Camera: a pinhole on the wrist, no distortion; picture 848 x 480 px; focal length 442.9 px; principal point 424.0 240.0 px. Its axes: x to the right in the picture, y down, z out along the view. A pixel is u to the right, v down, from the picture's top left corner.
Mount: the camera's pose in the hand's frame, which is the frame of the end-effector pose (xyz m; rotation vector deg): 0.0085 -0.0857 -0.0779 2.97 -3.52 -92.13
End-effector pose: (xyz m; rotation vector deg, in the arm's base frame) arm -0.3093 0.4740 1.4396 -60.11 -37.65 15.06
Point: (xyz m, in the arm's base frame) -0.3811 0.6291 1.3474
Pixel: outside the picture
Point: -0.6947 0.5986 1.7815
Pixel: 589.9 176.8
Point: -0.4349 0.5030 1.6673
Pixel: 621.5 267.3
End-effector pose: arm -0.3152 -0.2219 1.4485 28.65 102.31 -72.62
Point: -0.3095 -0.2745 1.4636
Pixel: 218.6 208.1
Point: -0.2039 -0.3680 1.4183
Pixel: 216.1 226.6
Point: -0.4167 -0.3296 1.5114
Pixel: 660.7 321.4
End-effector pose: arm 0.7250 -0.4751 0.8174 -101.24 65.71 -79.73
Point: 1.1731 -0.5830 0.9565
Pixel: 517.0 450.1
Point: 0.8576 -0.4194 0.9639
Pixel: 695.2 324.6
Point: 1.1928 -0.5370 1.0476
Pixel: 619.5 457.2
